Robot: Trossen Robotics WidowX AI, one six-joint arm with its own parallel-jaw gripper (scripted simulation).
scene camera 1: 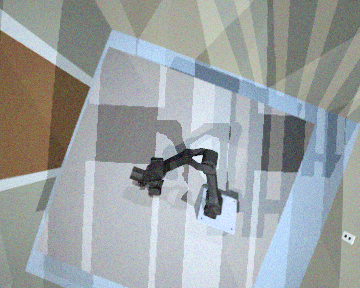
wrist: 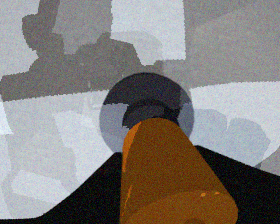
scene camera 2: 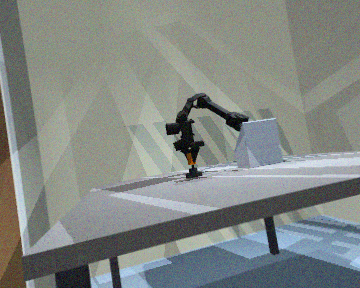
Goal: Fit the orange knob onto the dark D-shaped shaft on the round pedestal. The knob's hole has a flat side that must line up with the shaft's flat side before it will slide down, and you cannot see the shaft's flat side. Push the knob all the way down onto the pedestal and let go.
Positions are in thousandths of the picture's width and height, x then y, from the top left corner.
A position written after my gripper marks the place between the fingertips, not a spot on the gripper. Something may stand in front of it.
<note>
My gripper (wrist: 562,699) holds an orange knob. Also in view: a dark round pedestal (wrist: 477,444).
</note>
